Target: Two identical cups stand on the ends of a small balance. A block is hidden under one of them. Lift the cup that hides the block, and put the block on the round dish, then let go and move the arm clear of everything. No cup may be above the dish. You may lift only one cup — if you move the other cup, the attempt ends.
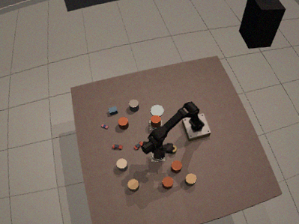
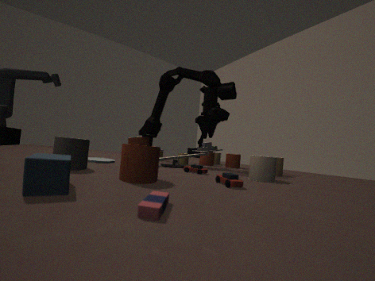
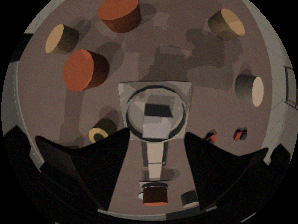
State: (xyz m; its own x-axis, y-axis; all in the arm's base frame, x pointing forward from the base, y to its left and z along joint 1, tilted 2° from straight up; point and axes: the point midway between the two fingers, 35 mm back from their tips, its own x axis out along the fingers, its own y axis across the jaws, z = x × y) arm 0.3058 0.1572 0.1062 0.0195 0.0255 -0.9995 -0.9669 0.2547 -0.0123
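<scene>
Now: gripper tip 70 mm past the round dish, 380 mm to the left of it and 120 mm above it. Round my gripper tip: balance beam: 10 mm behind, 120 mm to the right, 80 mm below; then yellow block: 110 mm behind, 40 mm to the right, 100 mm below.
</scene>
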